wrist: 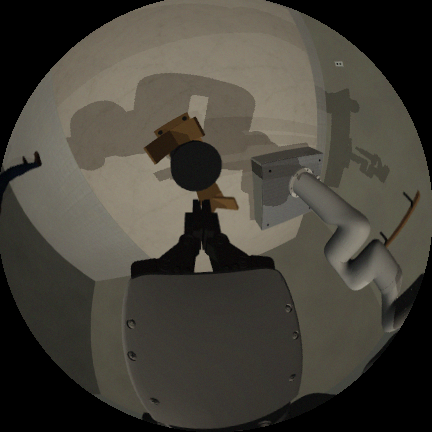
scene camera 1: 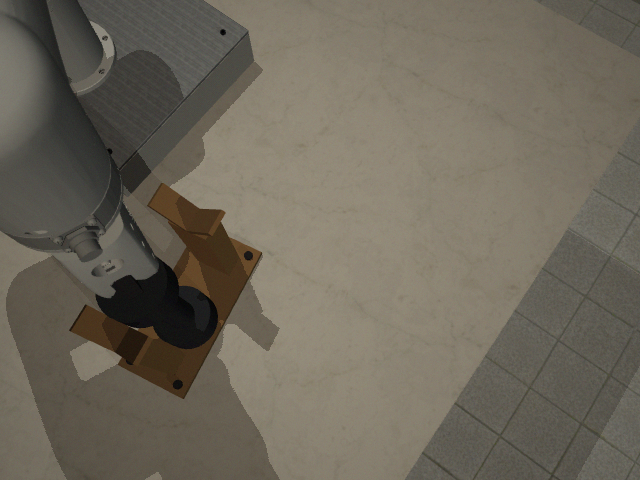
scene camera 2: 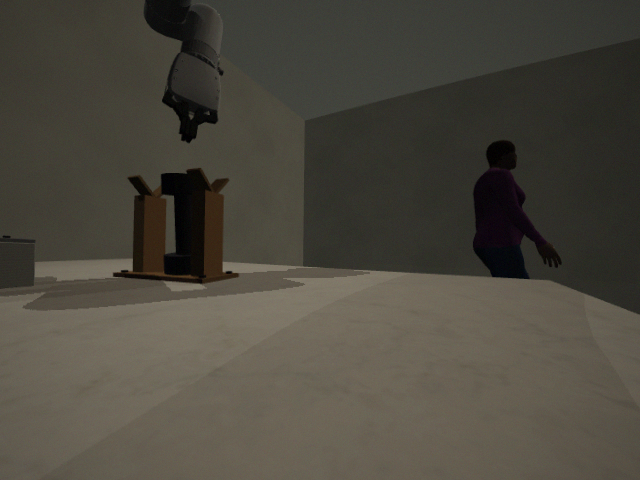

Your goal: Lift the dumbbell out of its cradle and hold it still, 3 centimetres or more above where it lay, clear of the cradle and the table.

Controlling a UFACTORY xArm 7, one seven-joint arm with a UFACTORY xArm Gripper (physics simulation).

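Where they show: gripper, fingertip midpoint: (wrist: 199, 209) (scene camera 2: 187, 139); arm's base at its link origin: (wrist: 300, 181) (scene camera 1: 72, 59).
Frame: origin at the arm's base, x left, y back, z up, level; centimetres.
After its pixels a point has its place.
The black dumbbell (scene camera 1: 202, 315) @[z -3.0, x -22.7, y -35.9 cm] (scene camera 2: 181, 222) @[z 2.7, x -25.0, y -31.2 cm] (wrist: 196, 166) @[z 11.7, x -24.5, y -32.0 cm] stands upright on one end between the two posts of the wooden cradle (scene camera 1: 240, 279) @[z -7.2, x -15.6, y -36.7 cm] (scene camera 2: 207, 232) @[z 0.8, x -31.2, y -31.4 cm] (wrist: 195, 131) @[z 11.5, x -29.3, y -30.0 cm]. Its lower head is down at the cradle's base board, and its upper head is about level with the V-shaped rests, which hold nothing. In scene camera 2 the near post hides part of it; whether it touches the posts is unclear. My gripper (scene camera 2: 188, 138) @[z 19.8, x -23.2, y -33.5 cm] (wrist: 199, 209) @[z 19.8, x -23.2, y -33.5 cm] is shut and empty, a clear gap above the dumbbell's upper head. In scene camera 1 the arm hides the fingers.
The robot's grey base block (scene camera 1: 206, 67) @[z -0.7, x 8.2, y -17.6 cm] (scene camera 2: 15, 263) @[z -4.5, x -12.4, y -13.2 cm] (wrist: 270, 212) @[z -0.5, x 8.3, y -14.7 cm] stands near the cradle. The pale table (scene camera 1: 413, 206) @[z -7.9, x 5.9, y -53.0 cm] (scene camera 2: 361, 387) @[z -7.9, x -64.1, y -7.6 cm] carries the cradle and the arm's shadow. Tiled floor (scene camera 1: 542, 361) lies beyond its edge. A person (scene camera 2: 500, 206) stands beyond the table.
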